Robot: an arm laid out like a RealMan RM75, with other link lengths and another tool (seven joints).
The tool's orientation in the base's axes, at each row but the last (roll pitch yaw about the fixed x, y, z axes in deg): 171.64, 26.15, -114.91; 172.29, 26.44, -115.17; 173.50, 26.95, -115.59; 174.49, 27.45, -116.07; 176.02, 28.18, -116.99
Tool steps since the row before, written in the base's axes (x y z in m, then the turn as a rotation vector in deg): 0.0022, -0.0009, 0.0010, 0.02, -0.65, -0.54; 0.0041, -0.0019, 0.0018, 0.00, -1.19, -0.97; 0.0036, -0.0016, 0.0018, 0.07, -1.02, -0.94; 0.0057, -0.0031, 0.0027, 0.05, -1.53, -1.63; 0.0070, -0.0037, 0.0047, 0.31, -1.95, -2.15
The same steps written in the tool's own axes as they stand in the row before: -0.0005, -0.0022, -0.0012, 0.76, -0.32, 0.18; -0.0008, -0.0043, -0.0022, 1.40, -0.55, 0.32; -0.0009, -0.0037, -0.0020, 1.22, -0.55, 0.37; -0.0010, -0.0062, -0.0031, 1.95, -0.79, 0.75; -0.0021, -0.0076, -0.0047, 2.42, -1.24, 1.06
